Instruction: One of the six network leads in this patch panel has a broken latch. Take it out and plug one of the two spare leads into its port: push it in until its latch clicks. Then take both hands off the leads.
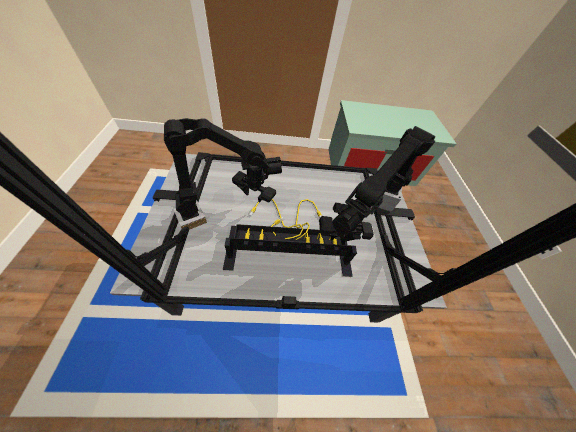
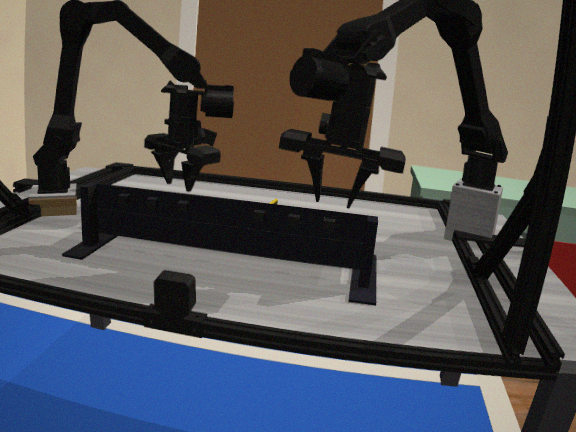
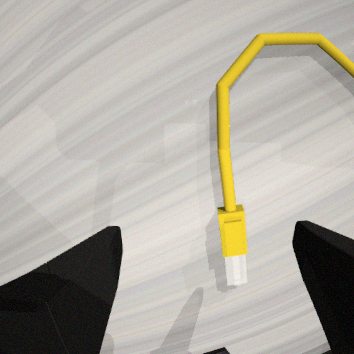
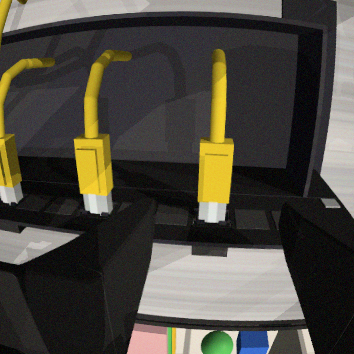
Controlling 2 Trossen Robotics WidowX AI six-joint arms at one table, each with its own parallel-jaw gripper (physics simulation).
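Frame: origin at the left arm's base, x ahead, y left, z up, level; centimetres.
Seen in the pictures: left gripper, fingertip midpoint: (image 1: 253, 198) (image 2: 178, 187) (image 3: 209, 236); right gripper, fingertip midpoint: (image 1: 337, 239) (image 2: 332, 204) (image 4: 219, 212); left arm's base, origin of the base link: (image 1: 189, 212) (image 2: 53, 189); right arm's base, origin of the base link: (image 1: 391, 188) (image 2: 478, 185).
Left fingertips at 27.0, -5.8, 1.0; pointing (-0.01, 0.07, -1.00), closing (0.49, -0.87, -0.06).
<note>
Offsets run from my left fingertips to a thing's top centre, as dx, dy, dz. "spot": to the spot under its first point.
The black patch panel @[+1.2, -29.4, +4.4] (image 1: 290, 244) (image 2: 225, 225) stands mid-table with yellow leads upright in it, two at its left (image 1: 247, 234) (image 1: 261, 235) and three at its right (image 1: 307, 239) (image 1: 321, 240) (image 1: 335, 242). I cannot tell what fills the third place from the left. A loose lead @[-2.2, -3.1, -4.1] (image 1: 254, 207) (image 3: 233, 235) lies behind the panel. My left gripper (image 1: 253, 196) (image 2: 178, 186) (image 3: 209, 236) is open above it. Another loose plug @[spot: +4.5, -13.9, -3.5] (image 1: 277, 221) lies nearer the panel; one more @[spot: +24.5, -18.8, -4.1] (image 1: 319, 213) shows near my right gripper (image 1: 346, 234) (image 2: 333, 203) (image 4: 218, 204), which is open over the rightmost plugged lead @[+16.1, -37.5, +4.2] (image 4: 216, 172). Latch condition is unclear.
Looping yellow cables @[spot: +20.5, -8.7, -4.7] (image 1: 300, 202) cross the table behind the panel. A black frame (image 1: 225, 300) (image 2: 310, 345) edges the table, with a small black box @[spot: -9.7, -46.0, +0.1] (image 1: 289, 301) (image 2: 174, 292) at the front. A green cabinet (image 1: 395, 120) stands beyond the table.
</note>
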